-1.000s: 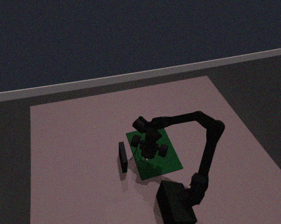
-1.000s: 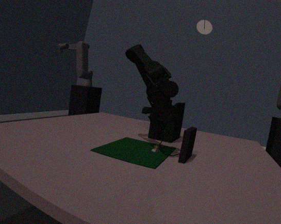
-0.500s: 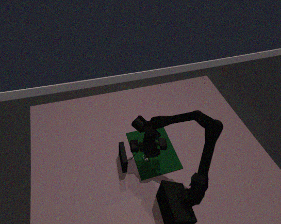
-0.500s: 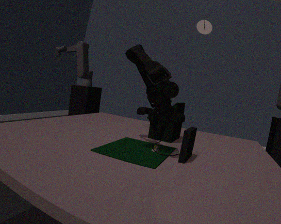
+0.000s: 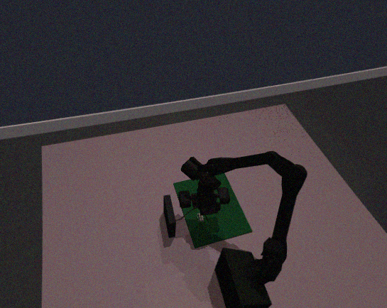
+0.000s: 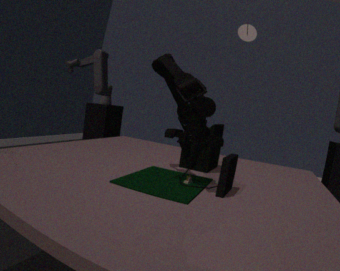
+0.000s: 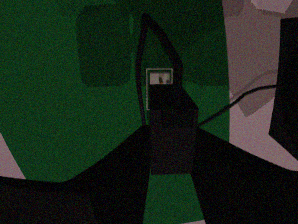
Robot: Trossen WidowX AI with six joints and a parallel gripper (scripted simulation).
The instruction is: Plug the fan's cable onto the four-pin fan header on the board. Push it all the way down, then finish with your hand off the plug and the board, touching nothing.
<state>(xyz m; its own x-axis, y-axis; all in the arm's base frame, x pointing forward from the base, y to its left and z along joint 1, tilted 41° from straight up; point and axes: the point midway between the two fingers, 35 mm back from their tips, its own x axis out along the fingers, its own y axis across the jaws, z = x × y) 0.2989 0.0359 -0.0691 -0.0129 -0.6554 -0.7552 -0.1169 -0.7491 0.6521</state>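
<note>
My gripper tip is 1 cm past the pale four-pin header and 7 cm above it. The rest, counted from my gripper tip: black fan 12 cm to the left, 1 cm below; then green board 4 cm ahead, 6 cm to the right, 8 cm below; then black plug 1 cm behind.
</note>
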